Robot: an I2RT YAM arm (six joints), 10 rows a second.
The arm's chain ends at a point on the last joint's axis. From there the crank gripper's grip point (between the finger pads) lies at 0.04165 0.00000 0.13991 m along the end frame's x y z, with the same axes.
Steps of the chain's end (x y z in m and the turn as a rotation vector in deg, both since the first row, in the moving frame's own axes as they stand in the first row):
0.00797, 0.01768, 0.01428, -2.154, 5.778, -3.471
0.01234, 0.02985, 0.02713, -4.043, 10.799, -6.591
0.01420, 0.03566, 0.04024, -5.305, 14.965, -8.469
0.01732, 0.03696, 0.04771, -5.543, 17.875, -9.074
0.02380, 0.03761, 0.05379, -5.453, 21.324, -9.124
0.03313, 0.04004, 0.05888, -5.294, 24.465, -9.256
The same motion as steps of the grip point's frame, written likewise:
0.02191, 0.01990, 0.00933, -2.154, 5.778, -3.471
0.03803, 0.03310, 0.01670, -4.043, 10.799, -6.591
0.04923, 0.03917, 0.02449, -5.305, 14.965, -8.469
0.05856, 0.03971, 0.02793, -5.543, 17.875, -9.074
0.07206, 0.03929, 0.02887, -5.453, 21.324, -9.124
0.08750, 0.04047, 0.02892, -5.294, 24.465, -9.256

